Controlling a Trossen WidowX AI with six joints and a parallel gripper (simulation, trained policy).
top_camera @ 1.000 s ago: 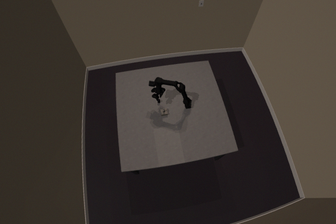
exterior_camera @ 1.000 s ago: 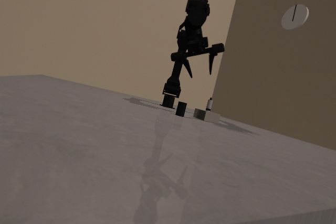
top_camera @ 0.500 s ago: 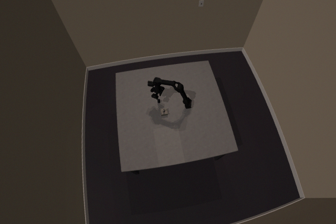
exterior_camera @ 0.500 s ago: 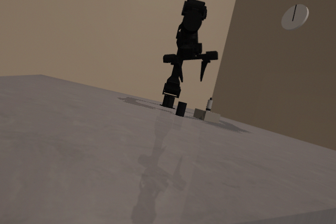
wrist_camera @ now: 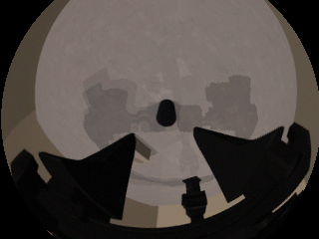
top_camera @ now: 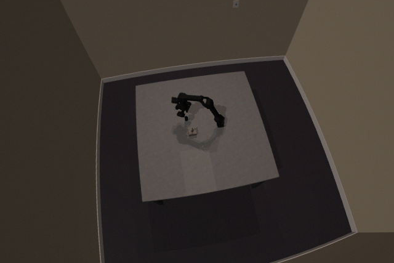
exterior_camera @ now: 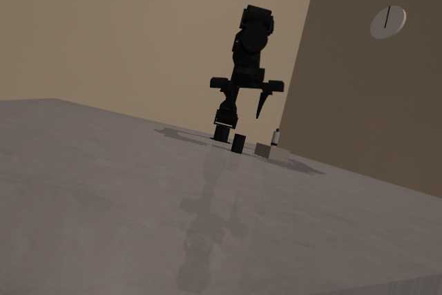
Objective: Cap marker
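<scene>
My gripper tip is now 70 mm above the black cap and 10 mm past it. Round my gripper tip: holder block (150 mm to the left, 80 mm below, 40 mm behind).
</scene>
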